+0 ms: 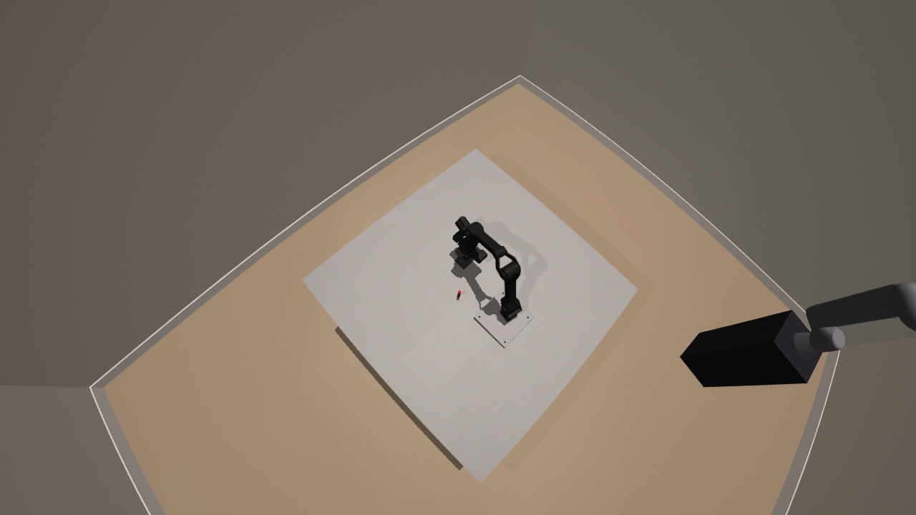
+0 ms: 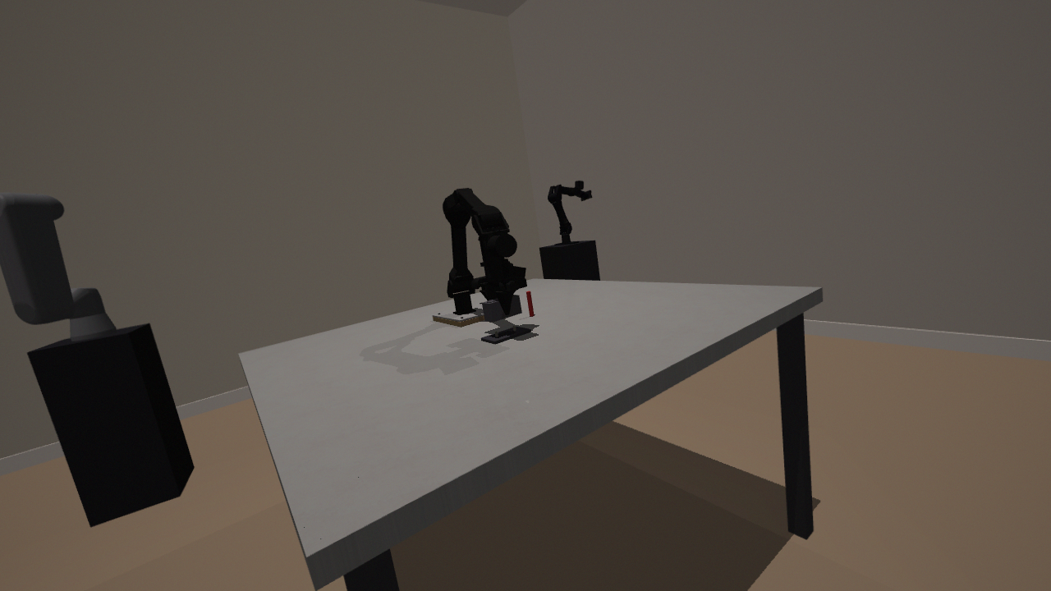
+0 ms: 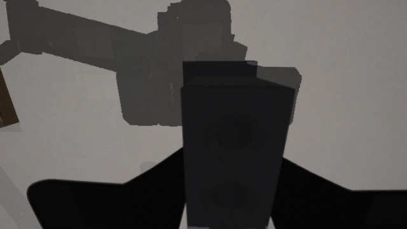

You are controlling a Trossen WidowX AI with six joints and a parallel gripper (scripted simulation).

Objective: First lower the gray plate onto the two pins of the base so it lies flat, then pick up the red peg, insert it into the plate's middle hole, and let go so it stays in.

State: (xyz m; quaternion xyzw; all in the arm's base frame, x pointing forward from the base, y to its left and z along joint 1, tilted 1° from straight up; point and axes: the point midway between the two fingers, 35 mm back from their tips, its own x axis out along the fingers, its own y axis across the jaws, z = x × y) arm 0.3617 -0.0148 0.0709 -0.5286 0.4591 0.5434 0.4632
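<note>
Now: gripper tip 3 cm below the gray plate. Also, from my gripper tip: red peg (16 cm to the left, 14 cm behind, 2 cm below); dark base (5 cm below).
</note>
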